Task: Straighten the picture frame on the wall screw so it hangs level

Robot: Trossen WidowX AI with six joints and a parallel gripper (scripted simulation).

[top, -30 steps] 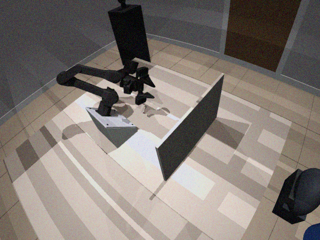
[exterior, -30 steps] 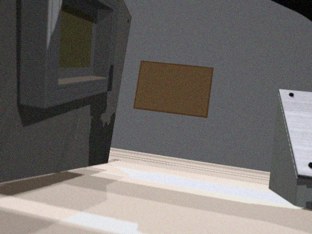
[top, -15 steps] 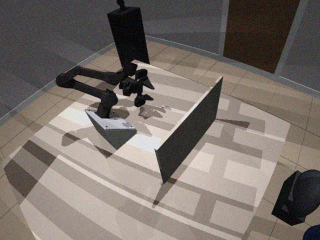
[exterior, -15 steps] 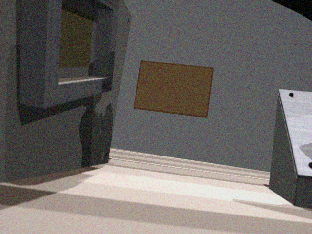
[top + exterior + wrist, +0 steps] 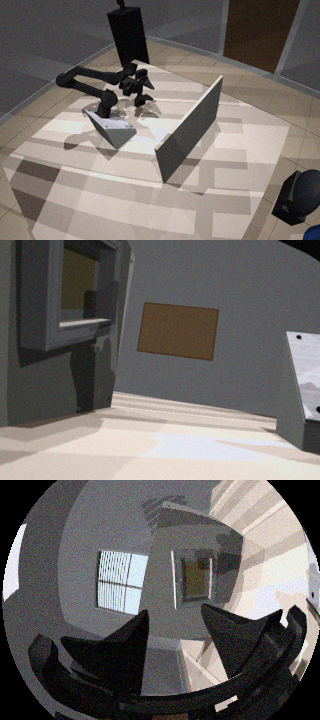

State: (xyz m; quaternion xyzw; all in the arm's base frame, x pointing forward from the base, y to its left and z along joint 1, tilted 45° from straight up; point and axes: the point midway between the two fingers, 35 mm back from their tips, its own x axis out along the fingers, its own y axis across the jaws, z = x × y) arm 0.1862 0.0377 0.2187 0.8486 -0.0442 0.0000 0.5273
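My gripper tip is now 20 cm short of the picture frame, 9 cm above it and 1 cm to the left of it. The rest, counted from my gripper tip: wall panel (21 cm ahead, 10 cm below).
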